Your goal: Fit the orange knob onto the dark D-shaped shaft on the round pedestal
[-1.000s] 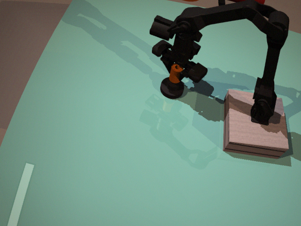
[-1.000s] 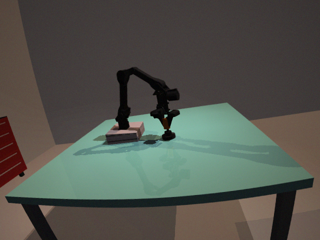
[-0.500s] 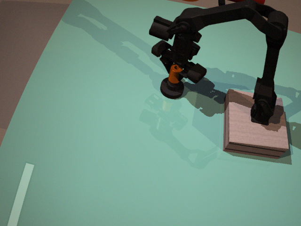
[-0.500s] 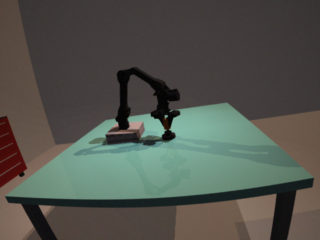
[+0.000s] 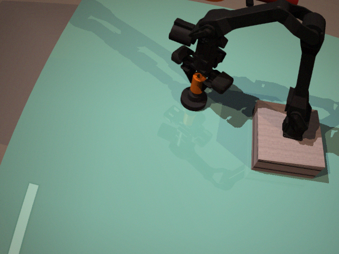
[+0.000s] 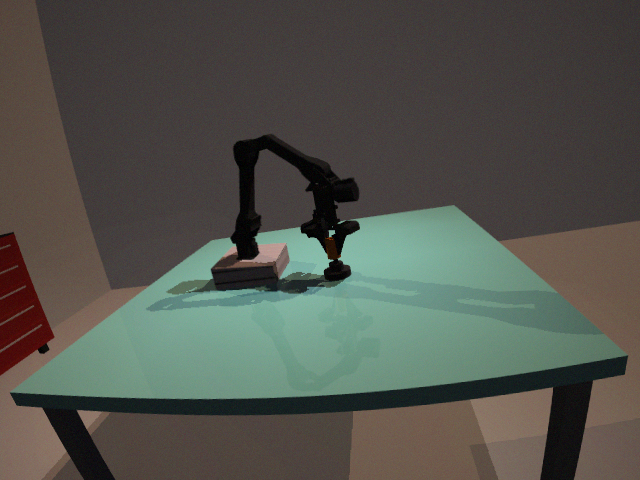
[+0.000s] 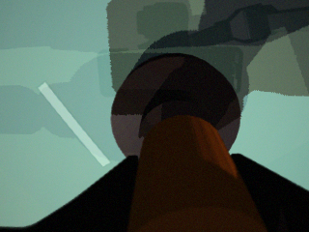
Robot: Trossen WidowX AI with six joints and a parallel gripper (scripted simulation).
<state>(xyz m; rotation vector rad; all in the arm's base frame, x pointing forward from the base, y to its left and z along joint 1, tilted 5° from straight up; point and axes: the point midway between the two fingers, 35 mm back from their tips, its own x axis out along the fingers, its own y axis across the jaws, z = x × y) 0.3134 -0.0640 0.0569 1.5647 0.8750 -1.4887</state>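
The orange knob is 2 cm above my gripper tip. From my gripper tip the other things lie so: dark round pedestal (4 cm below).
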